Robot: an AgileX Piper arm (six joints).
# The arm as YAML. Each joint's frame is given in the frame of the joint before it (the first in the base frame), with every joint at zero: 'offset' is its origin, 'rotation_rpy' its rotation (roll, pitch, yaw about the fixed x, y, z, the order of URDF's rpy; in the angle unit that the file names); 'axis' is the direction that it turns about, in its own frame. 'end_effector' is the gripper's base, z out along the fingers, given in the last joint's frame.
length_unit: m
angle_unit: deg
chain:
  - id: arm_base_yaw
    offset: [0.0, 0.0, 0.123]
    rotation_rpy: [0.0, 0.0, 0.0]
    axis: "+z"
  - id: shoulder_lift
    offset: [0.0, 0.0, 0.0]
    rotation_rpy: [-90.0, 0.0, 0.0]
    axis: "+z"
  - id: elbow
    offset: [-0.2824, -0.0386, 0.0]
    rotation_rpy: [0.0, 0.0, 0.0]
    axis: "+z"
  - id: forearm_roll
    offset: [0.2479, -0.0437, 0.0]
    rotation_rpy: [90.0, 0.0, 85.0]
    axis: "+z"
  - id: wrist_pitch
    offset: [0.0, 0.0, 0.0]
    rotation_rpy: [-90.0, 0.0, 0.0]
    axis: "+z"
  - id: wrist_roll
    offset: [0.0, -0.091, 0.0]
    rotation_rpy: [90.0, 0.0, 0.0]
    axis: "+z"
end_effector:
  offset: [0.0, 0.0, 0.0]
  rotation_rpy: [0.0, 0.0, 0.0]
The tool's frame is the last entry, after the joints.
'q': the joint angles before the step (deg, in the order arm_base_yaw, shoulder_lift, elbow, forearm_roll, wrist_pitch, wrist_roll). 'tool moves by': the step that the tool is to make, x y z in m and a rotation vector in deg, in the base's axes. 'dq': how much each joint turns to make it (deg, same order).
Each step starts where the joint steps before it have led.
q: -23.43 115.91 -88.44 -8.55 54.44 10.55
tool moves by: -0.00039 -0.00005 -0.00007 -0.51 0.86 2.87
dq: 0.00 0.00 0.00 -0.13 0.23 -2.95
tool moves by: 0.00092 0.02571 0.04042 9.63 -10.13 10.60
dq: -0.04 -5.56 0.00 18.75 0.24 -17.56
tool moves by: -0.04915 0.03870 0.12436 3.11 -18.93 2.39
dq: 0.00 -18.28 0.00 11.96 3.06 -3.63
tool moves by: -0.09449 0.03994 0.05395 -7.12 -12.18 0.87
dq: 0.00 -22.09 12.11 0.09 -3.35 -2.99
